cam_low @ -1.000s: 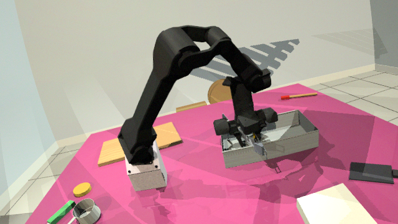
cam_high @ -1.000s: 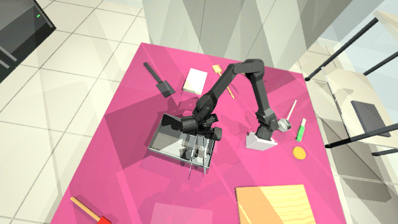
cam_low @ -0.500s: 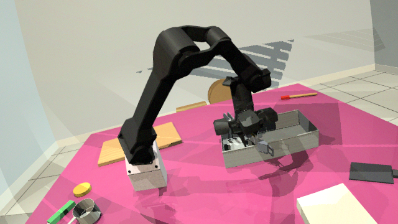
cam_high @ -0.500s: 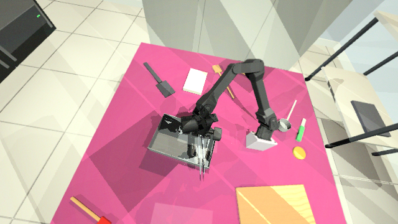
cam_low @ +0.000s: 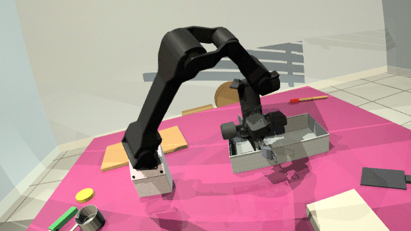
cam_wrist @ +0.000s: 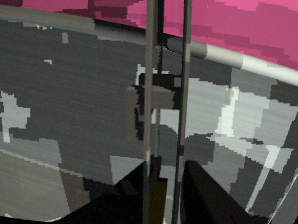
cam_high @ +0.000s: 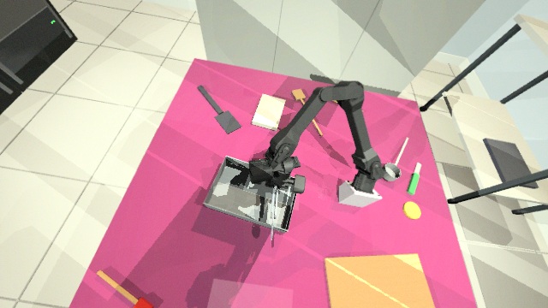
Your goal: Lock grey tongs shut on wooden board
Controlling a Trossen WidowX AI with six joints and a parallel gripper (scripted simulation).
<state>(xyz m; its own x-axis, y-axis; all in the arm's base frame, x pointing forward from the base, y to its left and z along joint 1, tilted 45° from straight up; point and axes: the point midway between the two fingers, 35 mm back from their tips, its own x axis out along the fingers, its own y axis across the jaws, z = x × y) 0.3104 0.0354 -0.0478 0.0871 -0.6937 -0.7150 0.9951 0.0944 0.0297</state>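
My gripper tip is now 43 cm past the wooden board, 26 cm to the right of it and 2 cm above it. Round my gripper tip: beige block: 12 cm ahead, 37 cm to the right, 2 cm below; grey roasting tin: 7 cm ahead, 4 cm to the left; black spatula: 35 cm ahead, 30 cm to the right, 3 cm below.
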